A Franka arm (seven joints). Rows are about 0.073 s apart.
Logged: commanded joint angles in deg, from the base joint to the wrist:
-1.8 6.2 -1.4 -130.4 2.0 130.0 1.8
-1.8 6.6 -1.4 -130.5 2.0 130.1 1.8
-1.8 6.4 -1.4 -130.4 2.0 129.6 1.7
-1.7 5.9 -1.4 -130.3 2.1 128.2 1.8
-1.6 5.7 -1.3 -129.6 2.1 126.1 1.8
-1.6 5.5 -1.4 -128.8 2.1 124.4 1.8
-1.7 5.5 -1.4 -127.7 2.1 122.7 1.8
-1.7 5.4 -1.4 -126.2 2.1 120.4 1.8
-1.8 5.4 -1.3 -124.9 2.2 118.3 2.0
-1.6 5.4 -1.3 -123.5 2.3 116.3 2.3
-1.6 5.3 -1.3 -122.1 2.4 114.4 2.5
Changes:
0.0 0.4 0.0 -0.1 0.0 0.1 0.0
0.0 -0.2 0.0 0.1 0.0 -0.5 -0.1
0.1 -0.5 0.0 0.1 0.1 -1.4 0.1
0.1 -0.2 0.1 0.7 0.0 -2.1 0.0
0.0 -0.2 -0.1 0.8 0.0 -1.7 0.0
-0.1 0.0 0.0 1.1 0.0 -1.7 0.0
0.0 -0.1 0.0 1.5 0.0 -2.3 0.0
-0.1 0.0 0.1 1.3 0.1 -2.1 0.2
0.2 0.0 0.0 1.4 0.1 -2.0 0.3
0.0 -0.1 0.0 1.4 0.1 -1.9 0.2

